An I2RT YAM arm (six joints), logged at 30 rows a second.
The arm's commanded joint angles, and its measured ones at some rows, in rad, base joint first. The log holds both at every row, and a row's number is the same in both.
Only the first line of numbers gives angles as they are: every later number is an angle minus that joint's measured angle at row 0.
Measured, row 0:
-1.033 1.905 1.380 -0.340 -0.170 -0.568
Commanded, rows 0 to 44:
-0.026 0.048 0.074 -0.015 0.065 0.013
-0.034 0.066 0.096 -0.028 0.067 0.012
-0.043 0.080 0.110 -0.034 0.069 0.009
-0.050 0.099 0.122 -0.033 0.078 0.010
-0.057 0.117 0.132 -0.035 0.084 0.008
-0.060 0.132 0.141 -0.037 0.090 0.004
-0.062 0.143 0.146 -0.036 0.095 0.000
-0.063 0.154 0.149 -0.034 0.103 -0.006
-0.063 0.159 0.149 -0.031 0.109 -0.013
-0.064 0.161 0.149 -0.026 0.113 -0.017
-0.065 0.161 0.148 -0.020 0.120 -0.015
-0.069 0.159 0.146 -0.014 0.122 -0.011
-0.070 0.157 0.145 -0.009 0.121 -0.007
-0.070 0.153 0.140 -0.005 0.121 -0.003
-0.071 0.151 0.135 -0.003 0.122 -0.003
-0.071 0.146 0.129 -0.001 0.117 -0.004
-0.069 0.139 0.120 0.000 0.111 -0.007
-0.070 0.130 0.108 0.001 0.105 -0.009
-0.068 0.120 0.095 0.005 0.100 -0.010
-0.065 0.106 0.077 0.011 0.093 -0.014
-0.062 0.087 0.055 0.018 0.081 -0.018
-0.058 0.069 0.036 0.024 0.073 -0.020
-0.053 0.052 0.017 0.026 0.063 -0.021
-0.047 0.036 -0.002 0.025 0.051 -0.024
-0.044 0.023 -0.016 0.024 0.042 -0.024
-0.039 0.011 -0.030 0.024 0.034 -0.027
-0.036 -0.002 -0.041 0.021 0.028 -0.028
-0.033 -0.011 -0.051 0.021 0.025 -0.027
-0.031 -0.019 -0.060 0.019 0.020 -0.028
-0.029 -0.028 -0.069 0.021 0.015 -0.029
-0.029 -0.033 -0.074 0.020 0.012 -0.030
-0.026 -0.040 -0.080 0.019 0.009 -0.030
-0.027 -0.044 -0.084 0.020 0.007 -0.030
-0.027 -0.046 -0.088 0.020 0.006 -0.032
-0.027 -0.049 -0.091 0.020 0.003 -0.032
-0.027 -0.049 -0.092 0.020 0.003 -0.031
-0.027 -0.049 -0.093 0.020 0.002 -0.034
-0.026 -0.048 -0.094 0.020 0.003 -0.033
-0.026 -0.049 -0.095 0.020 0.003 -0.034
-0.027 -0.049 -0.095 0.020 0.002 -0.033
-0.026 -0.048 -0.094 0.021 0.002 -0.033
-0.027 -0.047 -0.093 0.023 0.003 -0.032
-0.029 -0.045 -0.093 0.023 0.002 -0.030
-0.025 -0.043 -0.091 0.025 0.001 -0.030
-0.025 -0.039 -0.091 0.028 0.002 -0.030
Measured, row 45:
-0.030 -0.026 -0.083 0.004 0.017 -0.029
